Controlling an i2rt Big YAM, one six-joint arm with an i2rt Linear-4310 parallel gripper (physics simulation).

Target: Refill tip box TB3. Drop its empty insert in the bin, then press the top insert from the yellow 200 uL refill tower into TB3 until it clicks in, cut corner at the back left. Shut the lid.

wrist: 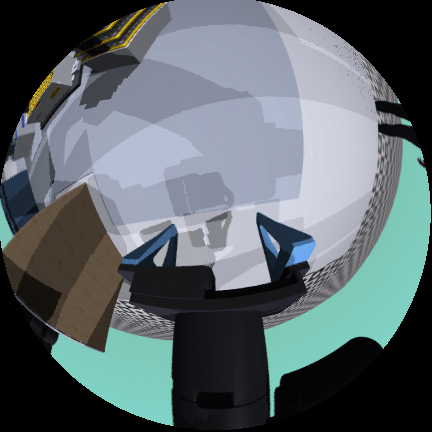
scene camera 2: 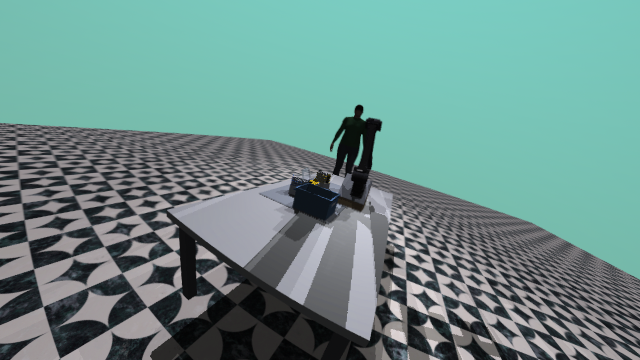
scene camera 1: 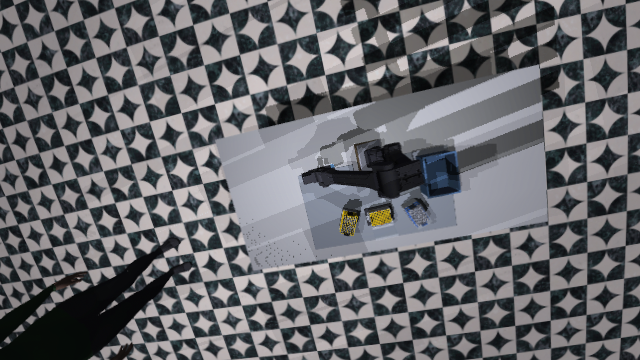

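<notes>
The yellow refill tower [scene camera 1: 349, 223] [wrist: 131, 37] stands at the left of the row, with dark tips in its stacked inserts. TB3, which I take to be the grey box [scene camera 1: 381, 217] [wrist: 56, 93] beside it, holds a yellow insert that looks empty; its lid state is hard to tell. The blue bin [scene camera 1: 441, 175] [scene camera 2: 316, 201] [wrist: 19, 196] stands right of the arm; its contents are not readable. My gripper [wrist: 214, 222] is open and empty above the table, away from the tower and box. In scene camera 1 the arm mostly hides it.
A grey box with blue edges [scene camera 1: 417, 213] stands right of the yellow-insert box, near the bin. The arm's wooden base block [scene camera 2: 351, 202] [wrist: 70, 255] rises at the lower left of the wrist view. The boxes stand on a grey mat [scene camera 1: 327, 239]. A person [scene camera 2: 353, 132] stands beyond the table.
</notes>
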